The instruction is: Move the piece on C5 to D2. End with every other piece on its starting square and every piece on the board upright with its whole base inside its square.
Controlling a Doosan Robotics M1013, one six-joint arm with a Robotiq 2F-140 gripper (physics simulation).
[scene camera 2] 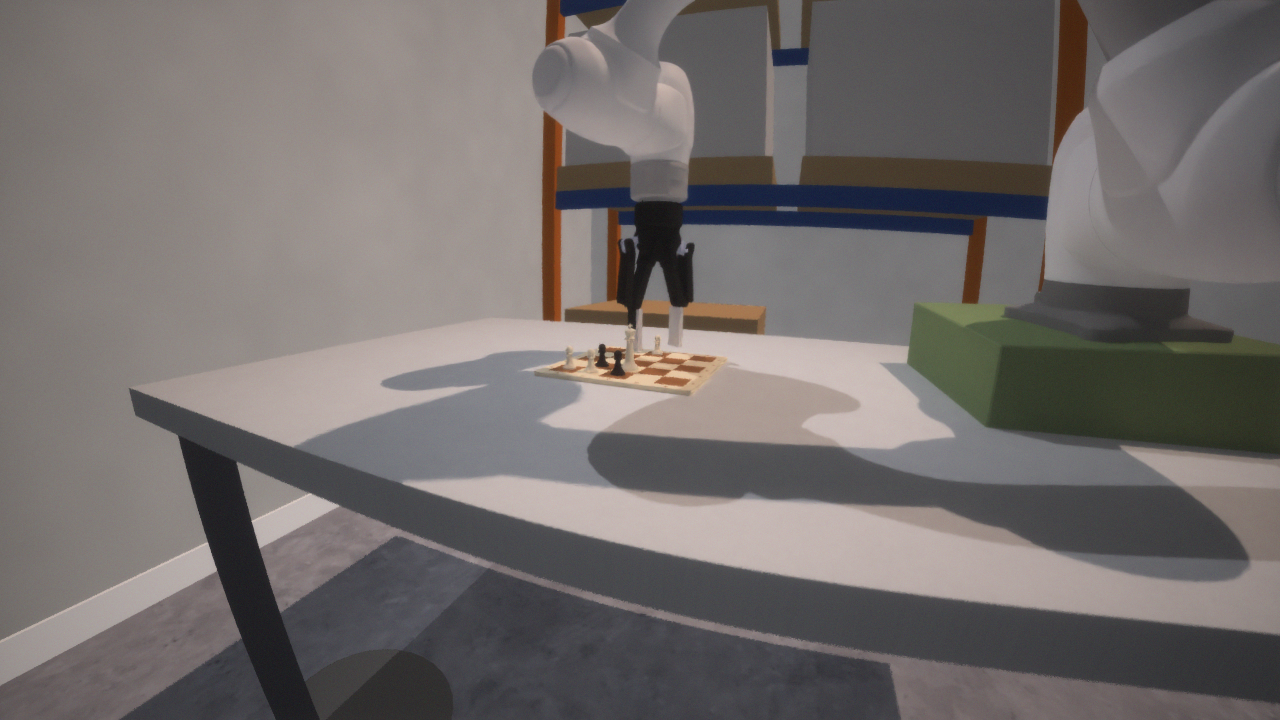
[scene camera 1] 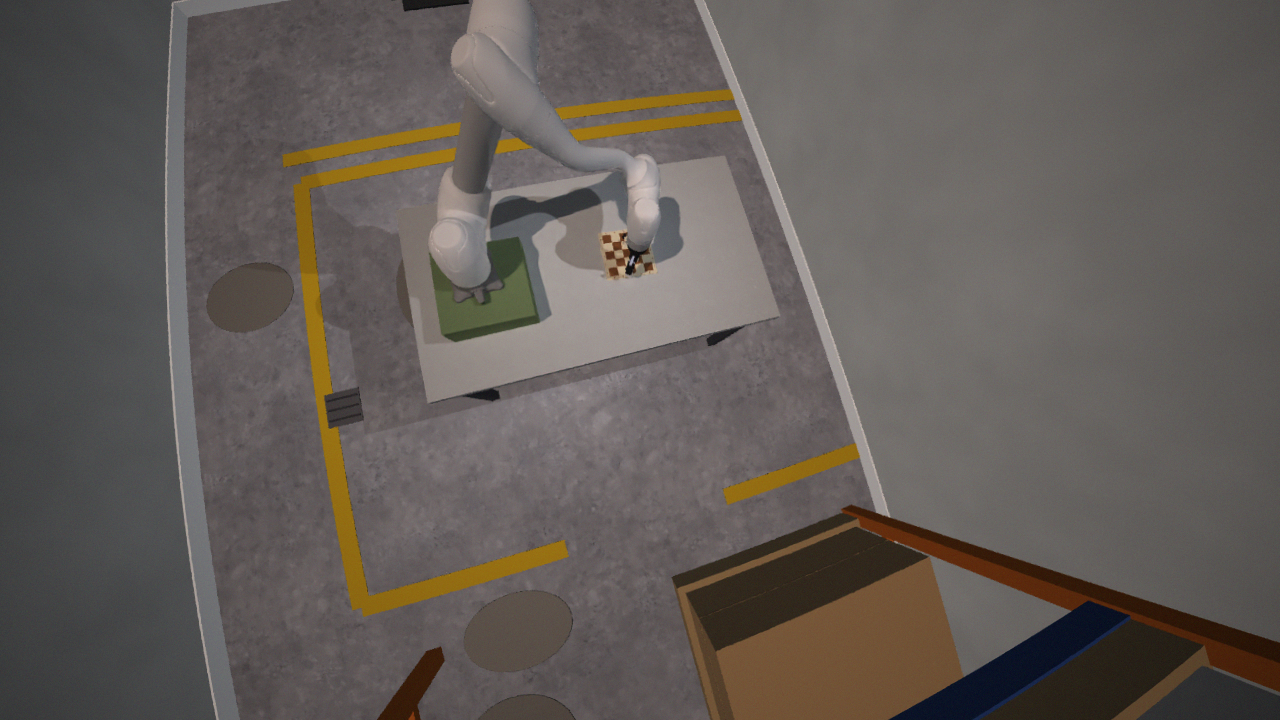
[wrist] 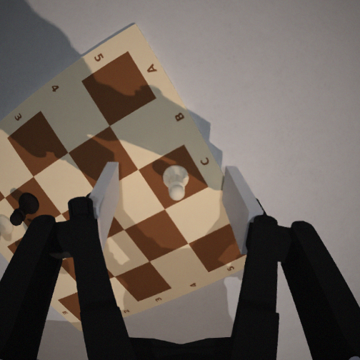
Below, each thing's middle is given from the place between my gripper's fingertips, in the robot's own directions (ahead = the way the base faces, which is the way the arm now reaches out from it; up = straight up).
Labels:
My gripper is now 10 mm short of the chessboard (scene camera 2: 679, 373), 70 mm to the right of it and 10 mm above it.

